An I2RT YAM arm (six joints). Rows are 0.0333 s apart.
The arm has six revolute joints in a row. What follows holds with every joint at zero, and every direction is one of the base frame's.
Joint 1 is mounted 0.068 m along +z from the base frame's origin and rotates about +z.
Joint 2 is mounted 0.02 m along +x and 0.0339 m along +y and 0.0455 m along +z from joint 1 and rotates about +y.
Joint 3 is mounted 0.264 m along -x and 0.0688 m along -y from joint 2 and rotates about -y.
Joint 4 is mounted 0.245 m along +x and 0.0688 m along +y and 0.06 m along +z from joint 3 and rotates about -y.
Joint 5 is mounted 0.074 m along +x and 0.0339 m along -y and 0.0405 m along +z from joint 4 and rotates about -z.
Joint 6 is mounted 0.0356 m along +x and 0.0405 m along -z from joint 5 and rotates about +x.
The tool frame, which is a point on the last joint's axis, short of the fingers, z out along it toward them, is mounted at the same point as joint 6; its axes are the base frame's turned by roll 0, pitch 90 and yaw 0 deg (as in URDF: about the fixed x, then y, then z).
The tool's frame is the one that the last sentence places.
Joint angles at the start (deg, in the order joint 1, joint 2, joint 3, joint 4, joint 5, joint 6):
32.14, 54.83, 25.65, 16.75, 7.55, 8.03
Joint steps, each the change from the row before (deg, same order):
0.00, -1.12, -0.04, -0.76, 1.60, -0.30
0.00, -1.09, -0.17, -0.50, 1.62, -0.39
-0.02, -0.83, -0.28, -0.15, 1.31, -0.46
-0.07, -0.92, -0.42, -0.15, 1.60, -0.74
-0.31, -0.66, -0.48, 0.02, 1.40, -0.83
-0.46, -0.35, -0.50, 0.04, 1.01, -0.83
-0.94, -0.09, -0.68, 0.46, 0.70, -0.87
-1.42, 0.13, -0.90, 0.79, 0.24, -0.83
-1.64, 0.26, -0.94, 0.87, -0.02, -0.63
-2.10, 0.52, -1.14, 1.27, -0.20, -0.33
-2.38, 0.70, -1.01, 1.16, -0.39, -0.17
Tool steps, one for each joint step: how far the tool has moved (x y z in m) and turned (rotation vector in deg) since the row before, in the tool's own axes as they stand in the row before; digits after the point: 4 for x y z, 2 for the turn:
-0.0017, -0.0012, -0.0032, 1.54, -0.53, -0.25
-0.0013, -0.0014, -0.0032, 1.55, -0.62, -0.32
-0.0004, -0.0013, -0.0024, 1.27, -0.55, -0.38
0.0002, -0.0018, -0.0026, 1.62, -0.53, -0.65
0.0009, -0.0025, -0.0017, 1.68, -0.35, -0.72
0.0019, -0.0027, -0.0007, 1.47, 0.00, -0.78
0.0029, -0.0040, 0.0004, 1.63, 0.06, -0.74
0.0043, -0.0052, 0.0013, 1.65, 0.22, -0.64
0.0048, -0.0057, 0.0017, 1.60, 0.34, -0.42
0.0060, -0.0070, 0.0026, 1.87, 0.43, -0.03
0.0059, -0.0077, 0.0031, 1.96, 0.61, 0.16

